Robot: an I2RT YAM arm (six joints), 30 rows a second.
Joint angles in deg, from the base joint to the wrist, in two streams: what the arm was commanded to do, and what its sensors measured. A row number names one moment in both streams.
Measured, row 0:
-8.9, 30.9, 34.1, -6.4, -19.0, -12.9
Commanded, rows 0 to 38:
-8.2, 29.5, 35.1, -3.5, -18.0, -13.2
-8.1, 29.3, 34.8, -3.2, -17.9, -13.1
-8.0, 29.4, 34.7, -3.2, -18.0, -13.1
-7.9, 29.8, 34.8, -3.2, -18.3, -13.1
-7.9, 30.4, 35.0, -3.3, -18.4, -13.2
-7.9, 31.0, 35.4, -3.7, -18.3, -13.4
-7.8, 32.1, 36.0, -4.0, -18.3, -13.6
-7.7, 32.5, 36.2, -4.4, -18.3, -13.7
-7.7, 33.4, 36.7, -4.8, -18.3, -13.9
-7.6, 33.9, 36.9, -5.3, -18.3, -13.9
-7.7, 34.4, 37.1, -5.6, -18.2, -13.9
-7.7, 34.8, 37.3, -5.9, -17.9, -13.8
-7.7, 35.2, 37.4, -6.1, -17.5, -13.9
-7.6, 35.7, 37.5, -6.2, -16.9, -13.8
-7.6, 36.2, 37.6, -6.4, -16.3, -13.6
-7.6, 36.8, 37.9, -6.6, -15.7, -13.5
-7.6, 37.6, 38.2, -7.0, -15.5, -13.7
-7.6, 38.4, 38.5, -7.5, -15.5, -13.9
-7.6, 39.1, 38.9, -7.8, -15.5, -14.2
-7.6, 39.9, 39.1, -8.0, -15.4, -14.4
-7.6, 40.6, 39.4, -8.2, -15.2, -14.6
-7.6, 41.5, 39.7, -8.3, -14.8, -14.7
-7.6, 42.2, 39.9, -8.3, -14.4, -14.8
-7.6, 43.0, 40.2, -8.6, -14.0, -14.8
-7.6, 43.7, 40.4, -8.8, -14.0, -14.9
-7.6, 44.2, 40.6, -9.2, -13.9, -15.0
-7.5, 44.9, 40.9, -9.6, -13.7, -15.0
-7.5, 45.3, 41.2, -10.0, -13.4, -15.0
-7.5, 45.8, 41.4, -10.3, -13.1, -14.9
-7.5, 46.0, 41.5, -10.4, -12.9, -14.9
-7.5, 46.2, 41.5, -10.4, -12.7, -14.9
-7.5, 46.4, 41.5, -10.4, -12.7, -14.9
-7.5, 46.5, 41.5, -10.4, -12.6, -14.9
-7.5, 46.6, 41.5, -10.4, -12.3, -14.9
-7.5, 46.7, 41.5, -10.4, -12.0, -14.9
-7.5, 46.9, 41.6, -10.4, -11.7, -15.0
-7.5, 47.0, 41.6, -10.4, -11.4, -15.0
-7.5, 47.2, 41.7, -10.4, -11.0, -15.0
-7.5, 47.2, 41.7, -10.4, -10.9, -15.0
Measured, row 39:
-8.1, 47.0, 38.8, -11.8, -13.3, -14.3
